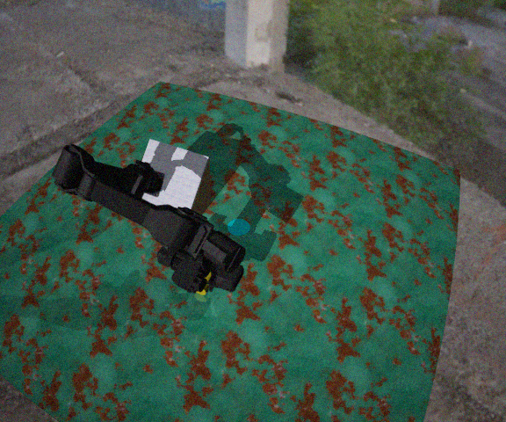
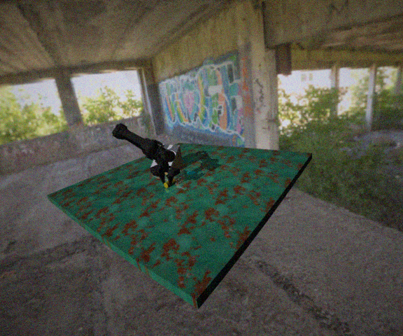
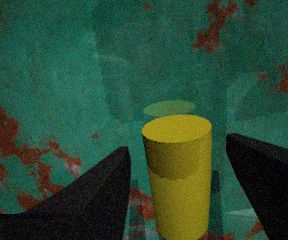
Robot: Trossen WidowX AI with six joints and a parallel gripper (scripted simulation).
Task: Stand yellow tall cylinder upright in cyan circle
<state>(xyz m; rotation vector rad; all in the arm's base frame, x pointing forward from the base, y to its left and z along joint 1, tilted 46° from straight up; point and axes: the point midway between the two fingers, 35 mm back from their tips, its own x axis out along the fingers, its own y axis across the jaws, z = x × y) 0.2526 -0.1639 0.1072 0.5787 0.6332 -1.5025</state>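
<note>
My gripper tip is now 22 cm to the right of the cyan circle, 2 cm above it and 1 cm past it. Round my gripper tip: yellow tall cylinder 2 cm to the left.
</note>
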